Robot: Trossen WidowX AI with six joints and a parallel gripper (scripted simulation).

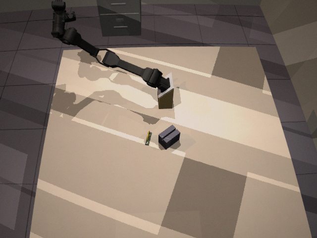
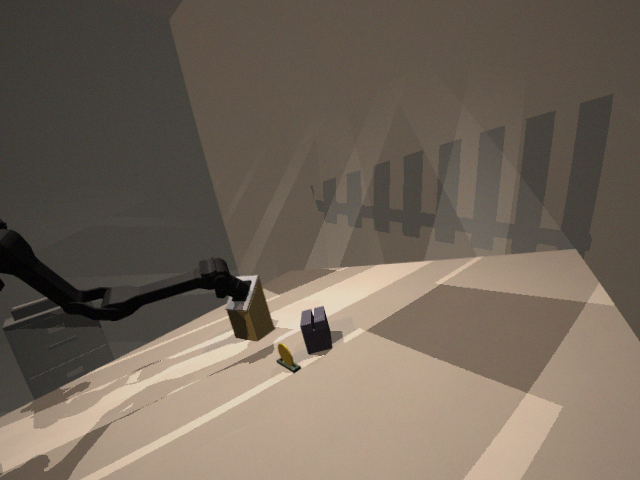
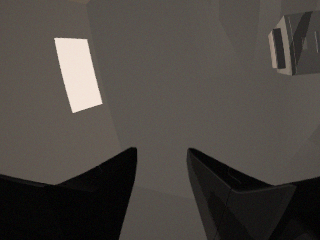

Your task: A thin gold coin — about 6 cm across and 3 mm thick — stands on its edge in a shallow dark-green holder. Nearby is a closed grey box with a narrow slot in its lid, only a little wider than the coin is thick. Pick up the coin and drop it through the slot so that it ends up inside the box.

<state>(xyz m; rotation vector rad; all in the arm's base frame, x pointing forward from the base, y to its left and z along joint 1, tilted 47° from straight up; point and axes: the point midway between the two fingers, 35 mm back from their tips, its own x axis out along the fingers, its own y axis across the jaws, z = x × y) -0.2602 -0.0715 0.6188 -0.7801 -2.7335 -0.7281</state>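
My gripper tip is 53 cm short of the gold coin, 50 cm above it and 39 cm to the right of it.
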